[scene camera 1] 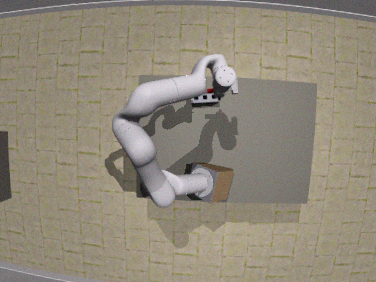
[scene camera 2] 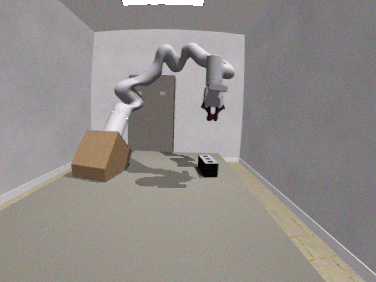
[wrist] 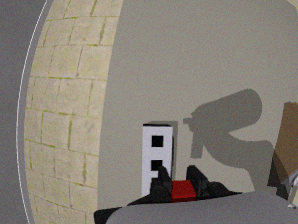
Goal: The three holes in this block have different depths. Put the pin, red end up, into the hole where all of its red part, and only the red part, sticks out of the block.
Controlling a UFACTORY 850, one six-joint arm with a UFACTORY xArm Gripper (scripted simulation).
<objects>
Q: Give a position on a black block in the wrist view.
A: At 159,154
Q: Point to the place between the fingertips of the gripper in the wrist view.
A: At 175,179
</objects>
